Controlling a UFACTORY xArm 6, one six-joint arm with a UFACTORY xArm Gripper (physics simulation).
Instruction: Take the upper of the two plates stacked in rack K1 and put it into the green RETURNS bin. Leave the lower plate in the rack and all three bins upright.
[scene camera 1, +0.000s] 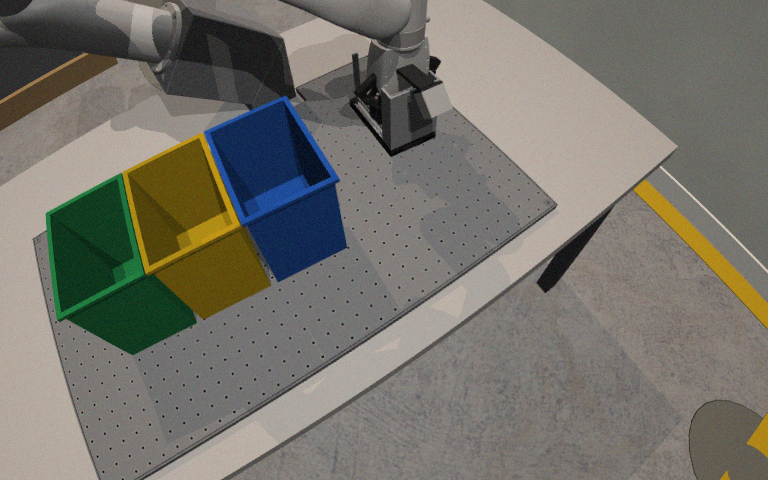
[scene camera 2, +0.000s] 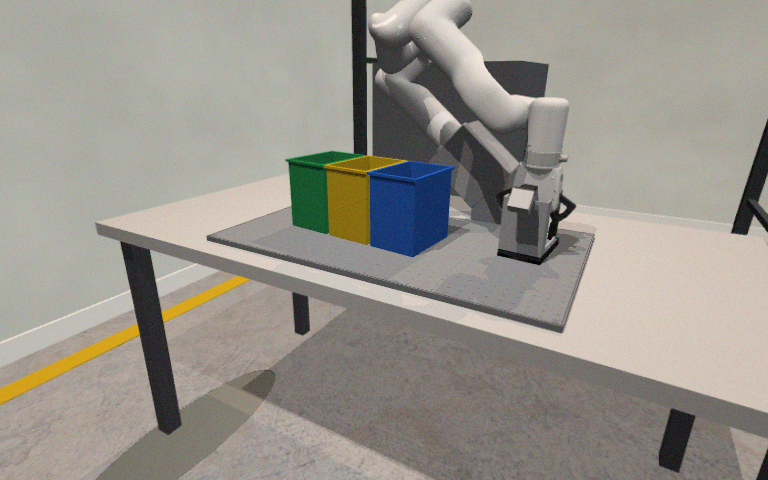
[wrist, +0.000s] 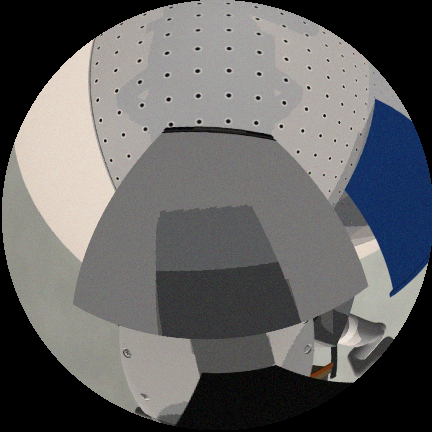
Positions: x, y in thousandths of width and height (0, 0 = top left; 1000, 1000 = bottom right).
Note:
I see my gripper (scene camera 1: 519, 228), a blue bin (scene camera 1: 368, 391), a green bin (scene camera 1: 130, 591) and a yellow bin (scene camera 1: 247, 491).
The blue bin also shows in scene camera 2 (scene camera 2: 533, 422) and in the wrist view (wrist: 885, 432). The green bin also shows in scene camera 2 (scene camera 2: 402, 372). The yellow bin also shows in scene camera 2 (scene camera 2: 454, 389).

